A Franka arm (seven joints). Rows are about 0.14 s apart.
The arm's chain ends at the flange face. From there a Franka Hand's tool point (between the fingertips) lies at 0.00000 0.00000 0.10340 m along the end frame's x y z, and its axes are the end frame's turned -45 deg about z.
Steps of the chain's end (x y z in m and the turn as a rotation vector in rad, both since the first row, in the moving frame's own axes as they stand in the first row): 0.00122 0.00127 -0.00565 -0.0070 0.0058 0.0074; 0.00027 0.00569 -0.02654 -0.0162 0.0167 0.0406; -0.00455 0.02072 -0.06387 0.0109 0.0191 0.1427; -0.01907 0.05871 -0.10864 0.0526 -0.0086 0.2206; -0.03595 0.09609 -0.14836 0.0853 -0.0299 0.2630; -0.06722 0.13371 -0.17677 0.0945 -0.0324 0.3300; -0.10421 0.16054 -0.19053 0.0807 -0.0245 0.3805; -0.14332 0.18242 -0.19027 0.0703 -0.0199 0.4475
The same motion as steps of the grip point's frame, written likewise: -0.00013 0.00270 -0.00565 -0.0091 -0.0008 0.0074; -0.00384 0.00662 -0.02657 -0.0233 0.0004 0.0406; -0.01573 0.01219 -0.06389 -0.0058 0.0212 0.1427; -0.05132 0.02395 -0.10879 0.0433 0.0311 0.2206; -0.08827 0.03474 -0.14878 0.0815 0.0392 0.2630; -0.13611 0.03866 -0.17728 0.0897 0.0439 0.3300; -0.18176 0.03310 -0.19089 0.0744 0.0397 0.3805; -0.22532 0.02209 -0.19054 0.0638 0.0356 0.4475
